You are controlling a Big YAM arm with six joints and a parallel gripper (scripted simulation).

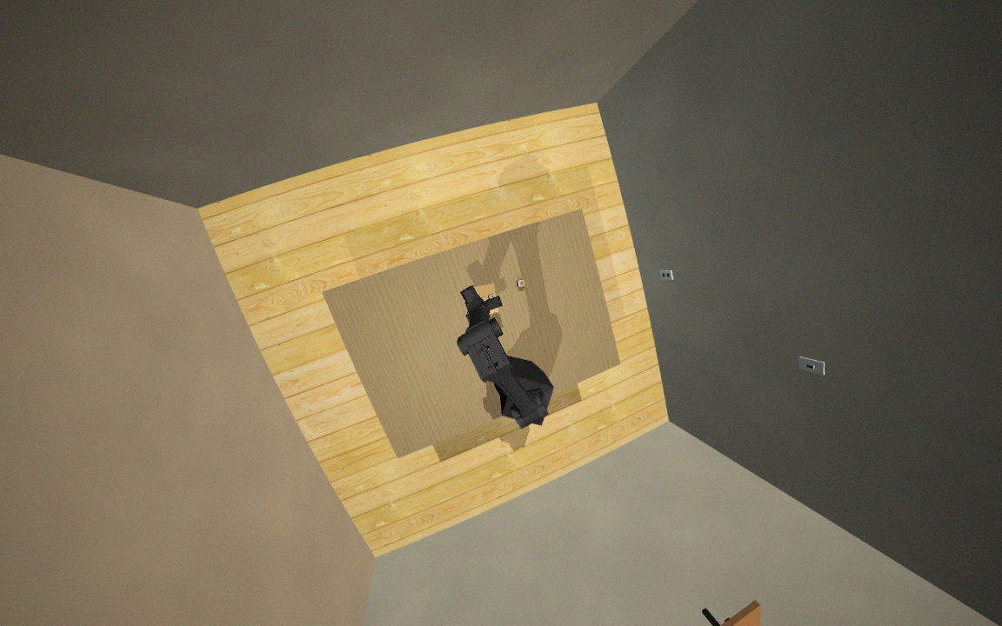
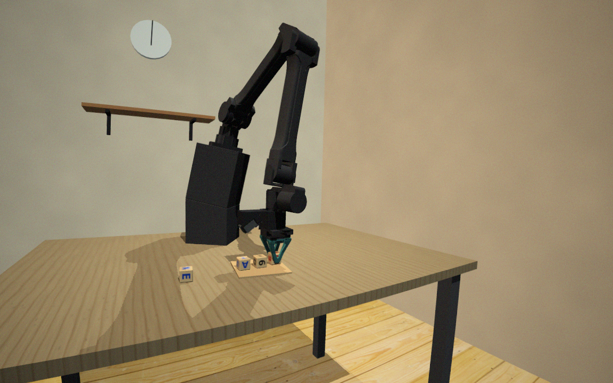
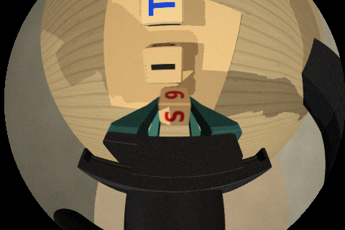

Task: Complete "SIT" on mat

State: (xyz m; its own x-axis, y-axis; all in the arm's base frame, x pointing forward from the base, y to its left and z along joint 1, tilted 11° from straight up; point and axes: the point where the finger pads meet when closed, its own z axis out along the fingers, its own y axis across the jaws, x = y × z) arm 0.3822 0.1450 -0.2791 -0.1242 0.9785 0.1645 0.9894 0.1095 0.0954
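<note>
Now: the letter block right at my hand. Also, from my hand: tan mat: 10 mm ahead, 50 mm to the right, 20 mm below.
</note>
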